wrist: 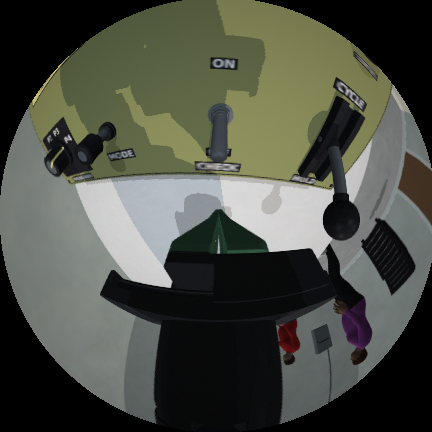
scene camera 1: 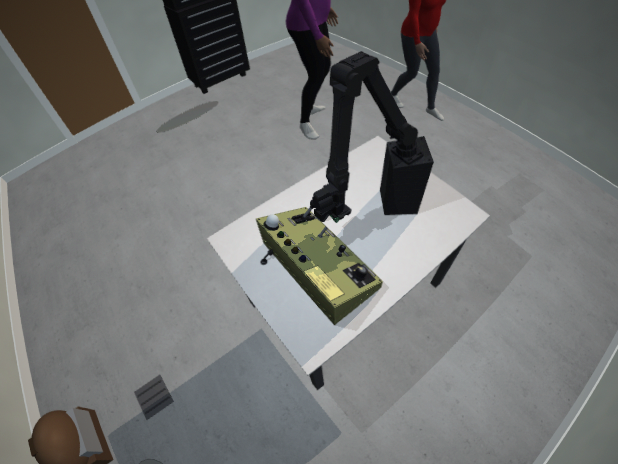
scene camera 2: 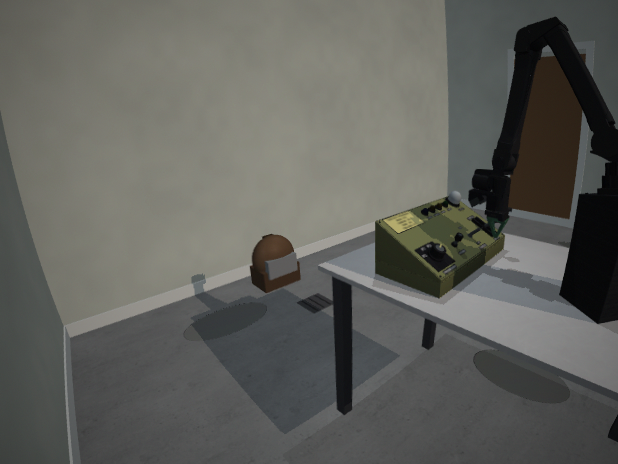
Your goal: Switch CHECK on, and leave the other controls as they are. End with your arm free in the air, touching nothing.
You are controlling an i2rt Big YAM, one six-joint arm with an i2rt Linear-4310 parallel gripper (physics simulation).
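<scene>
The olive camouflage control box stands on the table. Its CHECK switch is a grey toggle lever. In the wrist view it tilts down towards the CHECK label, away from the ON label, and covers most of the small label beneath it. My gripper is shut and empty, green tips together, by the box's lower edge. In the wrist view a gap shows between the tips and the lever. Whether the tips touch the box is hard to tell.
The CYCLE lever with its black ball sticks out right of the gripper in the wrist view. The MODE stick and a rotary knob are on the other side. A white dome and several small dark knobs line the upper edge.
</scene>
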